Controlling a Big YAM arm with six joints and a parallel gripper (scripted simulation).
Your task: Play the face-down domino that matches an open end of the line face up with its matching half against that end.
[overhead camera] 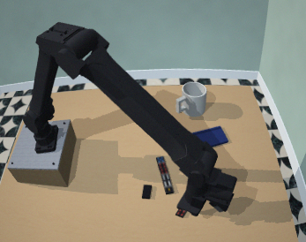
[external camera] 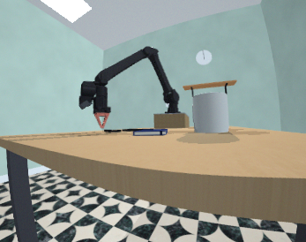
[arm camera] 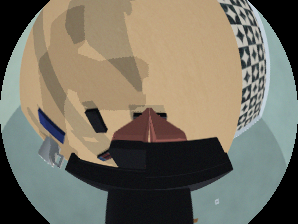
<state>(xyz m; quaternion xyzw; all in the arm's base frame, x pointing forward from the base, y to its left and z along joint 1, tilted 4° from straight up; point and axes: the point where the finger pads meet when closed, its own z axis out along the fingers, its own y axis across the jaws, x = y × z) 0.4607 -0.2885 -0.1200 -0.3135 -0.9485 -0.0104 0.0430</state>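
My gripper is now 2 cm to the right of the domino, 2 cm past it and 2 cm above it. Also, from my hand: white mug 47 cm to the left, 11 cm ahead, 2 cm above.
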